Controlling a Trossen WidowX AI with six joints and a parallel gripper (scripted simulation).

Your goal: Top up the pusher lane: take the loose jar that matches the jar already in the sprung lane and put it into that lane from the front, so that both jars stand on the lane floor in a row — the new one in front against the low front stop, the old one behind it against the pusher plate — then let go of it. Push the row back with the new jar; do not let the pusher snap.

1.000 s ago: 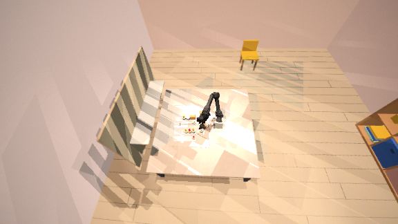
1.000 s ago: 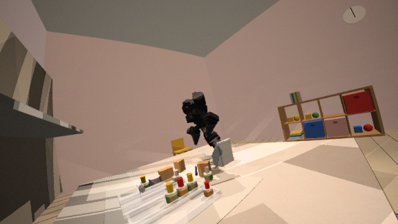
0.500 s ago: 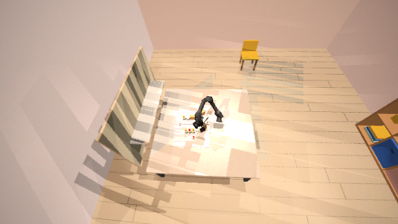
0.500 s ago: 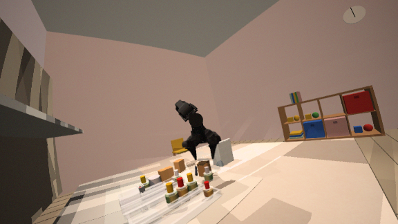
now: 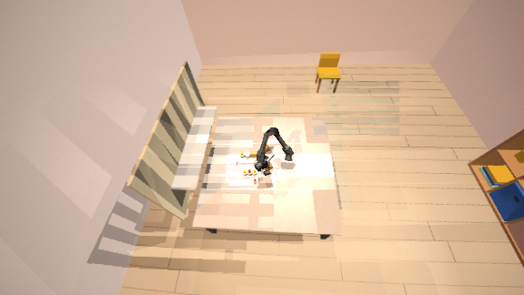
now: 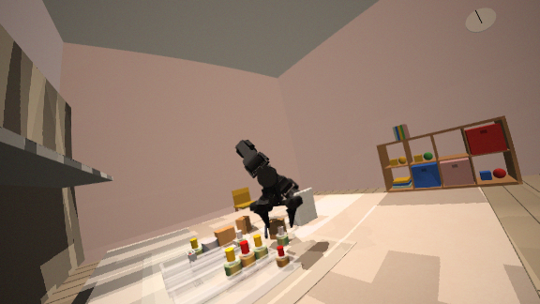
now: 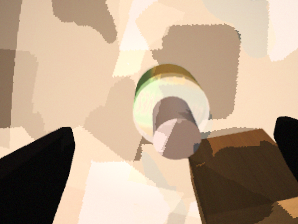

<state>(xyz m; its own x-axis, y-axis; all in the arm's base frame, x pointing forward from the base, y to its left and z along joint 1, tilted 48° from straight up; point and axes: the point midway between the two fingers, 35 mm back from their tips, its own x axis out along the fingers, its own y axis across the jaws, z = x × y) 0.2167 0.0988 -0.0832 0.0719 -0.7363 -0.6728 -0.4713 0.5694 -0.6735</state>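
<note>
My gripper tip is now 30 mm past the dark stick, 170 mm to the left of it and 60 mm above it. Round my gripper tip: clear rack 260 mm ahead, 60 mm to the right, 40 mm below.
</note>
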